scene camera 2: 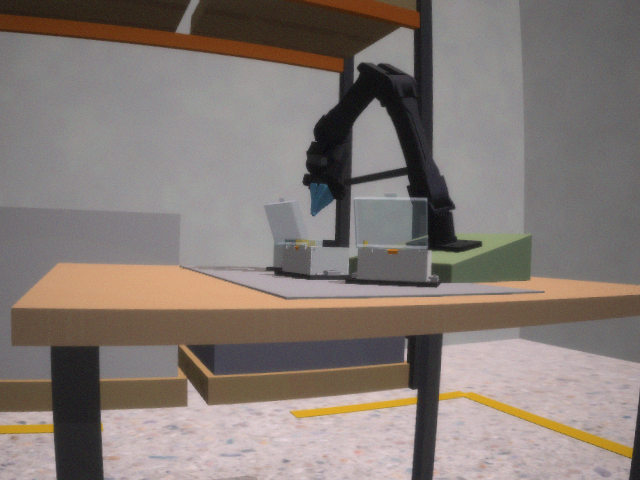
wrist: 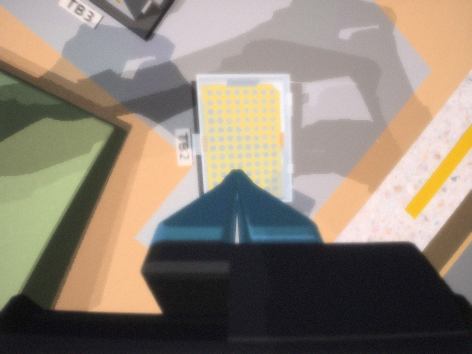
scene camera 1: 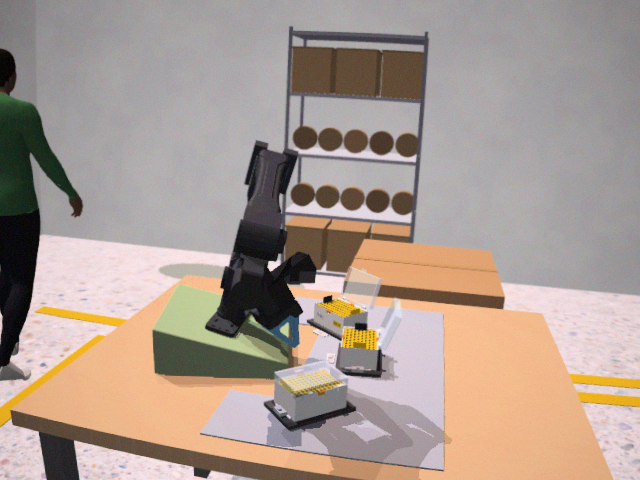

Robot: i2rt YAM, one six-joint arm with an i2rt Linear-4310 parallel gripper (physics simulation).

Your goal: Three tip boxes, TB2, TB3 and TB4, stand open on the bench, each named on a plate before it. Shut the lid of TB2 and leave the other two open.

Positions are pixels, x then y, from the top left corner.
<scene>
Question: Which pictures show my gripper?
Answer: Scene camera 2, the wrist view and scene camera 1: all of them.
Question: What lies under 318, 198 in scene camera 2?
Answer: My gripper.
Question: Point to a grey mat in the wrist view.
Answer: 350, 75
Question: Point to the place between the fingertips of my gripper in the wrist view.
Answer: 236, 177
</scene>
